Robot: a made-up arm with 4 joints.
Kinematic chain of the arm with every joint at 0, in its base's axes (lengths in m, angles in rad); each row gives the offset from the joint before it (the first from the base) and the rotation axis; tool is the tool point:
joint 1: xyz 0 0 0.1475 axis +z
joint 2: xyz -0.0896 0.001 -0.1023 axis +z
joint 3: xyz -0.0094 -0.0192 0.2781 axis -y
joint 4: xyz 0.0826 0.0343 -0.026 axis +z
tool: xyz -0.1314 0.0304 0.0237
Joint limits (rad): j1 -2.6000..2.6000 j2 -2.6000..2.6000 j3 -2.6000..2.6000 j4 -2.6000..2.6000
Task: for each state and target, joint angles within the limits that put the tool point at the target. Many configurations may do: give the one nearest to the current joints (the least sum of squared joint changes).
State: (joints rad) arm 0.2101 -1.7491 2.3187 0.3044
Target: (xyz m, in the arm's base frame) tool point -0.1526 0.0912 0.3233
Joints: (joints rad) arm -0.3781 -1.8093 2.2870 1.1201
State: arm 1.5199 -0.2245 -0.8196 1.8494
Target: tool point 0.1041 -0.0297 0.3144
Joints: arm 1.4066 0.1543 -0.0951 1.7020
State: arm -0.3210 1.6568 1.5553 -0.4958
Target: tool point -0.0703 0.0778 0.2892
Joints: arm -0.5238 1.4881 2.3874 0.2449
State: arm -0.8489 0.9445 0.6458 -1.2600
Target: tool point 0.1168 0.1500 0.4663
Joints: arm -1.4238 0.8635 1.0427 -2.0186
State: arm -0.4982 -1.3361 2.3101 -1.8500
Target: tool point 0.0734 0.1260 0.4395
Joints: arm -0.5125 -1.2926 2.3186 -1.9220
